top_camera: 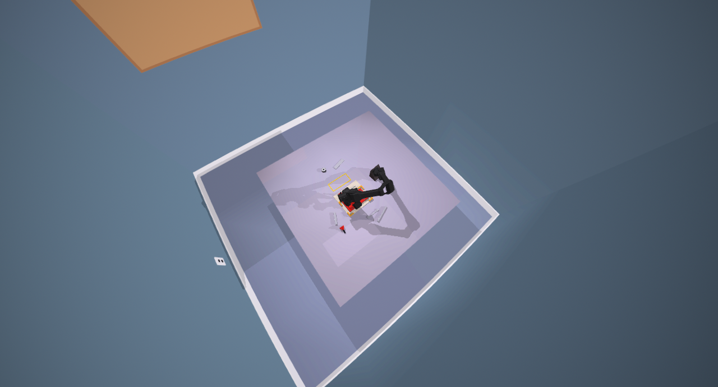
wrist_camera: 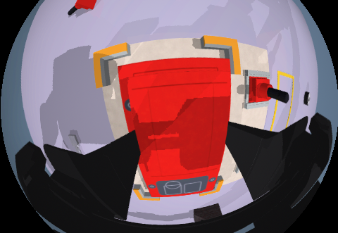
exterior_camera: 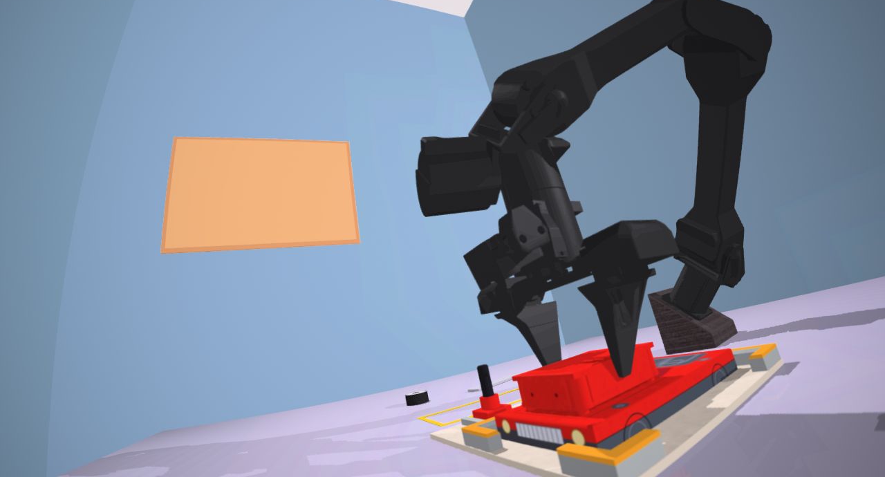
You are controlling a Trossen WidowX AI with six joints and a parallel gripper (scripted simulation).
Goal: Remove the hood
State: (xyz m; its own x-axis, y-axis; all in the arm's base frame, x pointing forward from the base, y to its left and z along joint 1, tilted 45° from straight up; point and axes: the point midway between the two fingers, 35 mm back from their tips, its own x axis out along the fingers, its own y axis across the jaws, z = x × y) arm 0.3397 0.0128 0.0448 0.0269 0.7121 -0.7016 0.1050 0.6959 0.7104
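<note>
My gripper tip is 10 mm above the grey engine block. Also, from my gripper tip: thin grey bar 350 mm to the right, 180 mm behind, 40 mm below; hood 10 mm above; black wheel 400 mm to the right, 40 mm behind, 30 mm below.
</note>
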